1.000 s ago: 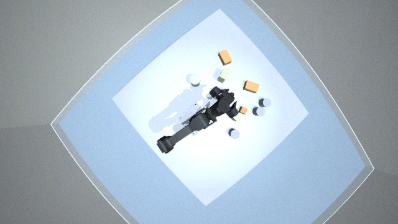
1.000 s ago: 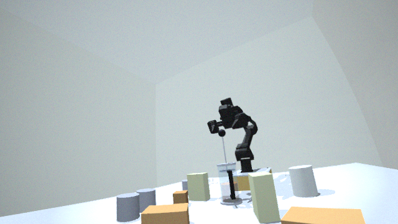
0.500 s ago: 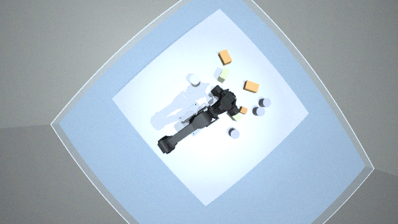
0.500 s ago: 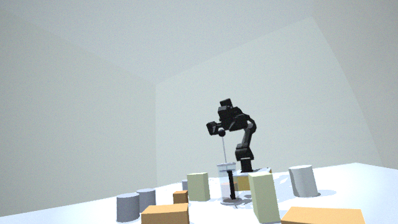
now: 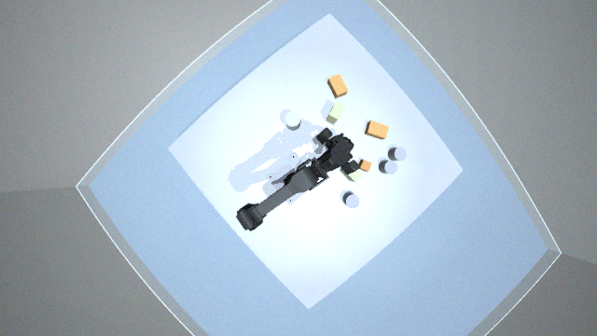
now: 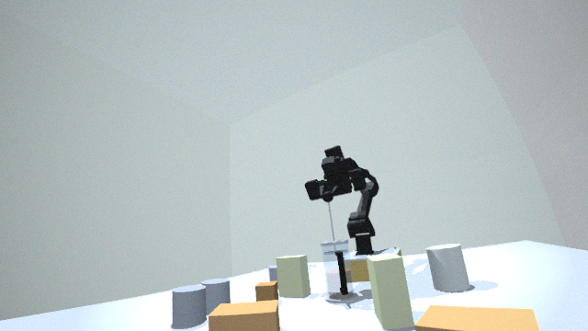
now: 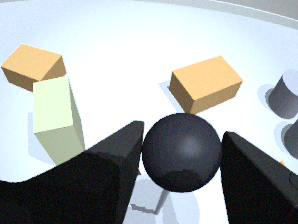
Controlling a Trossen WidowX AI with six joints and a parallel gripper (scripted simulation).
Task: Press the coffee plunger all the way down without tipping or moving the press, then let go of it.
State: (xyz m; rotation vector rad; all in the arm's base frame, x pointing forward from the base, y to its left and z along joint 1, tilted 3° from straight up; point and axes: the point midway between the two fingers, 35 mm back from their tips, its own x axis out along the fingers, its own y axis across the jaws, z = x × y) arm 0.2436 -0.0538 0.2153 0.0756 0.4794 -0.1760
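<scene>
Now: gripper tip 140 mm above the coffee press, 10 mm to the right of it and 10 mm short of it.
</scene>
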